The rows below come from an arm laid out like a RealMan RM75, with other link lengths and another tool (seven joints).
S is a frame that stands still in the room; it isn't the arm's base.
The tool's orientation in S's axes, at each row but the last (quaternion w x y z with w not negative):
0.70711 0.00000 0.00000 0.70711
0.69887 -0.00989 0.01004 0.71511
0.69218 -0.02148 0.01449 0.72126
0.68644 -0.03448 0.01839 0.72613
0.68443 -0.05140 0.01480 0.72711
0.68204 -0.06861 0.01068 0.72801
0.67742 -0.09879 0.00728 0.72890
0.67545 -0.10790 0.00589 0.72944
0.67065 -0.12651 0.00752 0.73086
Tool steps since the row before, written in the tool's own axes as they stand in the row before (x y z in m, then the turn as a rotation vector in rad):
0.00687 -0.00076 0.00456 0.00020 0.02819 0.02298
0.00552 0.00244 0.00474 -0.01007 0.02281 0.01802
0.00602 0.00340 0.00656 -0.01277 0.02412 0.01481
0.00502 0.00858 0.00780 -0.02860 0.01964 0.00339
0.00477 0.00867 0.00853 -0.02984 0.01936 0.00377
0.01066 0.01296 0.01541 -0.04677 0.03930 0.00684
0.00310 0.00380 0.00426 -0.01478 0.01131 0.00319
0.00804 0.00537 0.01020 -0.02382 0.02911 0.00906
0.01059 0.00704 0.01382 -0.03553 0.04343 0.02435
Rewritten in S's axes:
0.00076 0.00687 0.00456 -0.02819 0.00020 0.02298
-0.00257 0.00559 0.00458 -0.02257 -0.01008 0.01831
-0.00371 0.00620 0.00621 -0.02374 -0.01299 0.01523
-0.00904 0.00509 0.00722 -0.01811 -0.02934 0.00513
-0.00938 0.00498 0.00760 -0.01778 -0.03052 0.00564
-0.01485 0.01135 0.01303 -0.03685 -0.04836 0.00906
-0.00452 0.00336 0.00323 -0.01069 -0.01504 0.00401
-0.00734 0.00902 0.00790 -0.02855 -0.02459 0.00879
-0.01006 0.01215 0.01019 -0.04448 -0.03472 0.02360

